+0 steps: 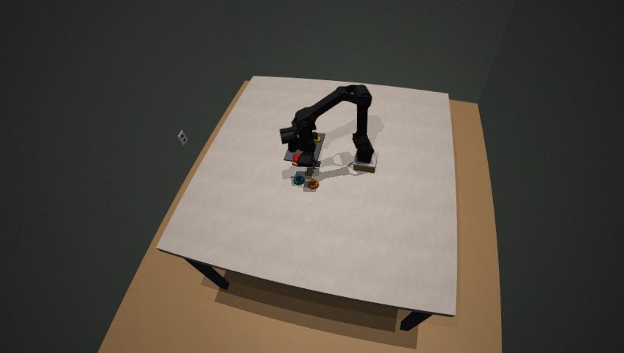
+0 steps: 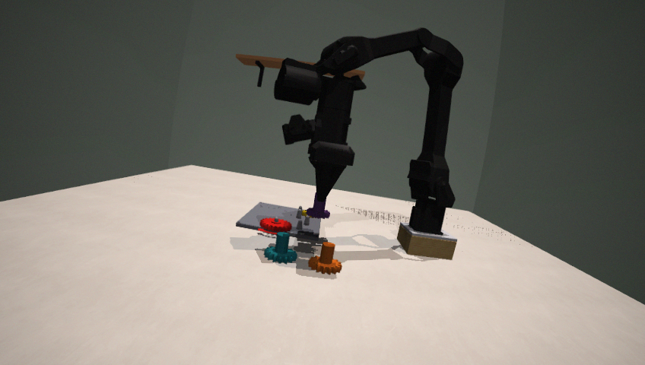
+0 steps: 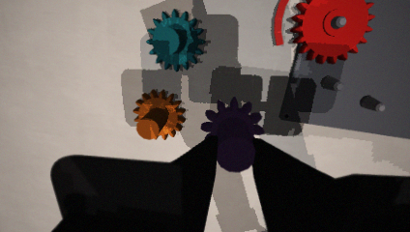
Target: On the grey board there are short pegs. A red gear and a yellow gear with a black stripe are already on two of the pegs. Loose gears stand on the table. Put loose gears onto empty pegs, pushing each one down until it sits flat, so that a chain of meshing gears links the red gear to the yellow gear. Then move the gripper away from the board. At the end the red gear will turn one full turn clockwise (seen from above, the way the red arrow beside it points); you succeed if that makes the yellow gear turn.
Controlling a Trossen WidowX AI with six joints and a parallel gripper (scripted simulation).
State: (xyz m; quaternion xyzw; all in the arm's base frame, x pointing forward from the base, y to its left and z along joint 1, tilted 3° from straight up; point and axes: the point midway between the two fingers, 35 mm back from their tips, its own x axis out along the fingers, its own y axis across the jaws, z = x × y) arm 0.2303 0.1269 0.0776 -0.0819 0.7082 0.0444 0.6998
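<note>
My gripper tip is now 90 mm short of the red gear, 70 mm to the left of it and 80 mm above it. From my gripper tip the other things lie so: orange gear: 30 mm behind, 70 mm to the left, 80 mm below; purple gear: 10 mm below; teal gear: 40 mm ahead, 60 mm to the left, 80 mm below.
</note>
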